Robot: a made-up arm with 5 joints.
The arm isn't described. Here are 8 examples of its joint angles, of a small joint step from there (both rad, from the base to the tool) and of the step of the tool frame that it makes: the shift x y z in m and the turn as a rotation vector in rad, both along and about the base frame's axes.
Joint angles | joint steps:
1: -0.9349 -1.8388 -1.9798 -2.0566 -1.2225 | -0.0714 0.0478 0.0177 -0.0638 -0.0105
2: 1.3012 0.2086 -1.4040 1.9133 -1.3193 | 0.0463 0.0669 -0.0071 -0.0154 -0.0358
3: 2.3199 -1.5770 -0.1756 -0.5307 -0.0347 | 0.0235 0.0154 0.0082 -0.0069 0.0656
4: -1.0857 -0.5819 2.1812 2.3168 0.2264 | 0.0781 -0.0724 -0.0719 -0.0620 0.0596
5: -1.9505 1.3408 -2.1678 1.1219 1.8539 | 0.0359 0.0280 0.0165 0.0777 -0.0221
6: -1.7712 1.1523 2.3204 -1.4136 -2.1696 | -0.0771 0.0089 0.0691 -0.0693 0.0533
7: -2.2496 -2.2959 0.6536 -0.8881 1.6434 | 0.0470 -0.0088 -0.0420 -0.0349 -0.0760
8: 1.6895 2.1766 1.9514 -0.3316 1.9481 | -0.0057 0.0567 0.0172 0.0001 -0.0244
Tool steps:
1: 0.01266 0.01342 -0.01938 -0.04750 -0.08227 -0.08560
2: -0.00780 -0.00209 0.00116 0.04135 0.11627 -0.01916
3: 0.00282 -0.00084 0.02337 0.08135 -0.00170 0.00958
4: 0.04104 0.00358 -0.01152 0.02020 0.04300 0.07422
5: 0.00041 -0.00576 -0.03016 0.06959 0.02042 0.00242
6: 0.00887 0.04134 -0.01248 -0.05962 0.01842 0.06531
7: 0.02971 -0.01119 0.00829 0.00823 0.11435 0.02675
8: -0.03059 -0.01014 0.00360 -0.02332 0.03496 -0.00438
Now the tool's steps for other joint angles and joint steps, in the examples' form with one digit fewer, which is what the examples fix.
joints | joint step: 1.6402 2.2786 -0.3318 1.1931 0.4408 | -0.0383 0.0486 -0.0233 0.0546 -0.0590
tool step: 0.0066 -0.0135 0.0311 -0.0196 0.0493 0.0171
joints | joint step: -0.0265 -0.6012 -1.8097 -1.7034 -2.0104 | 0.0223 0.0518 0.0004 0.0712 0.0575
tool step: -0.0107 0.0087 -0.0030 0.0061 0.0269 0.0729
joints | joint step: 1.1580 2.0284 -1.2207 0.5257 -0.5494 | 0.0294 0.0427 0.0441 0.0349 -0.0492
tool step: -0.0002 0.0106 0.0090 0.0137 0.0355 -0.0600
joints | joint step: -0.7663 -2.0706 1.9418 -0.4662 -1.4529 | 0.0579 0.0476 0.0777 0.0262 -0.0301
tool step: -0.0098 0.0132 -0.0181 0.0236 0.0221 -0.0795
